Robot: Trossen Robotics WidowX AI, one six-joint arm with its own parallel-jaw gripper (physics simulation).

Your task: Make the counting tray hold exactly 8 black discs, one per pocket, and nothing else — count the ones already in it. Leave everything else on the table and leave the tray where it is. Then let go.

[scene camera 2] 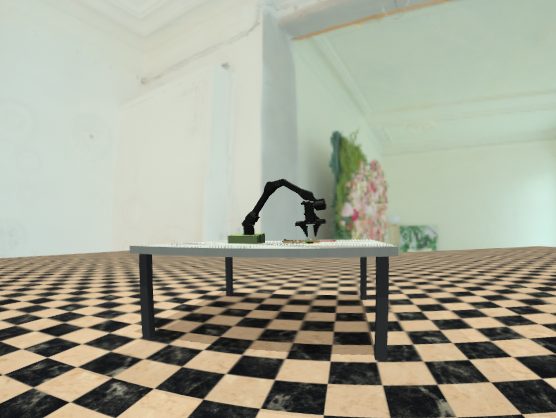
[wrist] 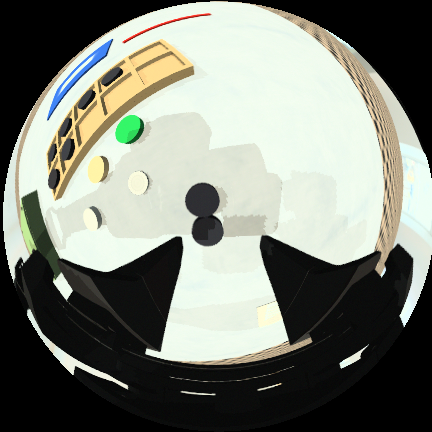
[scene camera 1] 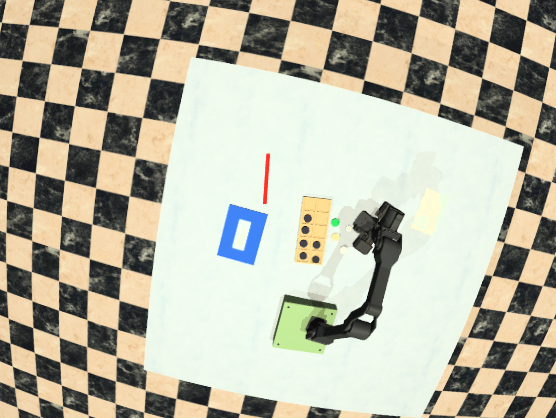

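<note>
The wooden counting tray (scene camera 1: 323, 205) (wrist: 170, 60) has two columns of pockets. Several black discs sit one per pocket: the left column is filled except its top pocket, and the right column has discs in its two lowest pockets. Two loose black discs lie on the table side by side, seemingly touching: one disc (wrist: 202, 199) is farther from the fingers, the other disc (wrist: 207, 231) nearer. The arm hides them in scene camera 1. My gripper (scene camera 2: 311, 235) (wrist: 221, 241) is partly open, empty, pointing down above the table, with the nearer disc just ahead of the fingertips in the wrist view.
Between tray and gripper lie a green disc (scene camera 1: 335, 222) (wrist: 129, 129), a yellow disc (scene camera 1: 335, 237) (wrist: 98, 169) and two whitish discs (wrist: 138, 183) (wrist: 92, 218). A blue frame (scene camera 1: 227, 232), a red strip (scene camera 1: 266, 178) and a pale yellow rectangle (scene camera 1: 427, 212) also show.
</note>
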